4 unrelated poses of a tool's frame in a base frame.
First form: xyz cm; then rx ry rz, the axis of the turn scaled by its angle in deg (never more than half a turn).
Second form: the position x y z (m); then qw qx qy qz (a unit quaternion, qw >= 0). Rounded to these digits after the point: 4 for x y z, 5 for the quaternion.
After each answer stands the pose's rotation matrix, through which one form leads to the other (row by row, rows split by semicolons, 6 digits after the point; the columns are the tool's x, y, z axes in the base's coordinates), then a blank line. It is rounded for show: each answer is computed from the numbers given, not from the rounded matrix.
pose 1, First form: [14.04, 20.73, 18.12, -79.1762, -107.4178, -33.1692]
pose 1, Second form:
[0.1404, 0.2073, 0.1812, 0.36240, -0.53666, -0.72809, -0.22482]
-0.161320 0.944431 -0.286404; 0.618528 0.322890 0.716355; 0.769025 -0.061587 -0.636245

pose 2, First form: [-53.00, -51.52, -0.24, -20.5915, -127.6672, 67.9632]
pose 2, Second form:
[-0.5300, -0.5152, -0.0024, 0.29163, -0.13482, -0.83591, 0.44500]
-0.793547 -0.034145 -0.607550; 0.484953 0.567602 -0.665318; 0.367564 -0.822595 -0.433860

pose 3, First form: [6.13, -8.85, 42.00, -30.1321, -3.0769, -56.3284]
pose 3, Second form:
[0.0613, -0.0885, 0.4200, 0.84825, -0.24951, -0.02548, -0.46643]
0.563582 0.804022 0.189537; -0.778593 0.440368 0.447067; 0.275986 -0.399531 0.874189

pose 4, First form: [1.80, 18.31, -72.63, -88.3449, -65.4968, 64.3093]
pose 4, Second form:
[0.0180, 0.1831, -0.7263, 0.44308, -0.62167, -0.46089, 0.45253]
0.165589 0.172020 -0.971077; 0.974061 -0.182514 0.133766; -0.154225 -0.968038 -0.197780

